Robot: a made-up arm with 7 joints.
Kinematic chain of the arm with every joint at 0, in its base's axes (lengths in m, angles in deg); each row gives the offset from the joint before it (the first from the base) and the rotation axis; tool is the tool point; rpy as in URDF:
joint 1: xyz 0 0 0.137 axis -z
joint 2: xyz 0 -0.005 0.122 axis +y
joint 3: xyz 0 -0.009 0.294 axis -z
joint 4: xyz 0 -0.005 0.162 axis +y
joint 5: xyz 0 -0.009 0.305 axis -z
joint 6: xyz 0 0 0.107 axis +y
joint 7: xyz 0 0 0.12 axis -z
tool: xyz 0 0 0 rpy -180 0 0
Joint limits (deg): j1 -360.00..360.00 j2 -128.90..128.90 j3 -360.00..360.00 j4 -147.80..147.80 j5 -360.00..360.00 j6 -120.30..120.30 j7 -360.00..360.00
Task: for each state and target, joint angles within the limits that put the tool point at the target. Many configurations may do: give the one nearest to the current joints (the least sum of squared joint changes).
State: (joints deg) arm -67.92 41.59 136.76 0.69 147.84 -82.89 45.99
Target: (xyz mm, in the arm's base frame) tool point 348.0 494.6 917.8
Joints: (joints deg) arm -66.29 44.45 136.29 0.09 147.39 -81.58 45.99
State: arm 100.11 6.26 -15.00 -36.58 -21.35 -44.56 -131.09
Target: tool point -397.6 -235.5 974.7
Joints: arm 103.94 43.38 -43.01 -44.69 -26.54 -51.47 -131.09
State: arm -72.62 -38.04 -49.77 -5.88 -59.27 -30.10 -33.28
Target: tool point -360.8 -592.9 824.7
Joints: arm -35.03 -35.94 -38.70 -32.45 -53.19 -54.44 -33.28
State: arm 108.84 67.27 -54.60 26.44 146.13 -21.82 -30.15
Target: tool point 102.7 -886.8 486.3
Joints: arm 100.65 64.37 -57.11 33.62 146.14 -24.59 -30.15
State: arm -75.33 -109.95 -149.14 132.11 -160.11 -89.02 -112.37
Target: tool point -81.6 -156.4 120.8
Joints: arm -100.43 -81.97 -154.94 133.86 -164.26 -108.74 -112.37
